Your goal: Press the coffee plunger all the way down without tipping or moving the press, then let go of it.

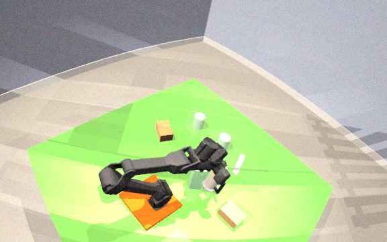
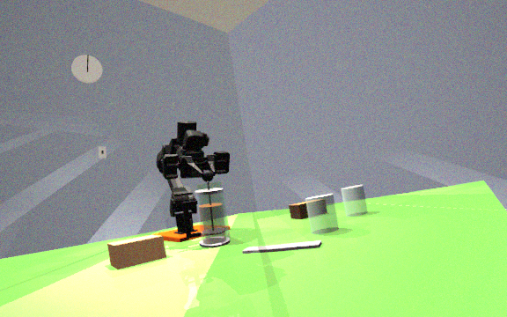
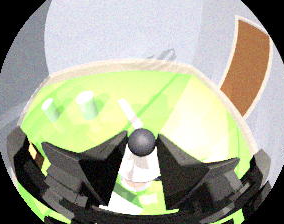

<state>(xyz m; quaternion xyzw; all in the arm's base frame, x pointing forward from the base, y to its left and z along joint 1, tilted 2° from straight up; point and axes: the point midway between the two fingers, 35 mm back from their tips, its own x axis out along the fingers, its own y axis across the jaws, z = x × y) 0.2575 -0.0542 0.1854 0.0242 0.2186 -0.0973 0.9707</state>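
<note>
The coffee press is 9 cm below my gripper tip, 2 cm behind it and 1 cm to the right of it. The rest, counted from my gripper tip: flat strip 19 cm ahead, 17 cm below, 1 cm to the left.
</note>
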